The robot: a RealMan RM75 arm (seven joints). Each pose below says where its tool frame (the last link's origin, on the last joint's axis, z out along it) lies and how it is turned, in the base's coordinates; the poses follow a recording.
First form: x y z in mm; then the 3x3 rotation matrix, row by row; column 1 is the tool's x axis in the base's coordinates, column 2 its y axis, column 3 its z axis. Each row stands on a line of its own.
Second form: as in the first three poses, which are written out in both.
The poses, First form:
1:
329 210 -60
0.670 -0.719 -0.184
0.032 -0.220 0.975
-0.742 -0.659 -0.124
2:
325 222 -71
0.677 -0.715 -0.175
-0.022 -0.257 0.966
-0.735 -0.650 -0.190
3:
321 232 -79
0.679 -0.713 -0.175
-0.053 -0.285 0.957
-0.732 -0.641 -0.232
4:
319 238 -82
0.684 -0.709 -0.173
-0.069 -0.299 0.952
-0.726 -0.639 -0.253
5:
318 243 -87
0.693 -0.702 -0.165
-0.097 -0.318 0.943
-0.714 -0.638 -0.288
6:
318 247 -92
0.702 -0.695 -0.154
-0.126 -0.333 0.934
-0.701 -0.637 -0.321
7:
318 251 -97
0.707 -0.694 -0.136
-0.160 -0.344 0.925
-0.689 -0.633 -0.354
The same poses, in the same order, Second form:
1: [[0.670 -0.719 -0.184 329], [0.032 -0.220 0.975 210], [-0.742 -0.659 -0.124 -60], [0 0 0 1]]
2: [[0.677 -0.715 -0.175 325], [-0.022 -0.257 0.966 222], [-0.735 -0.650 -0.190 -71], [0 0 0 1]]
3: [[0.679 -0.713 -0.175 321], [-0.053 -0.285 0.957 232], [-0.732 -0.641 -0.232 -79], [0 0 0 1]]
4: [[0.684 -0.709 -0.173 319], [-0.069 -0.299 0.952 238], [-0.726 -0.639 -0.253 -82], [0 0 0 1]]
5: [[0.693 -0.702 -0.165 318], [-0.097 -0.318 0.943 243], [-0.714 -0.638 -0.288 -87], [0 0 0 1]]
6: [[0.702 -0.695 -0.154 318], [-0.126 -0.333 0.934 247], [-0.701 -0.637 -0.321 -92], [0 0 0 1]]
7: [[0.707 -0.694 -0.136 318], [-0.160 -0.344 0.925 251], [-0.689 -0.633 -0.354 -97], [0 0 0 1]]
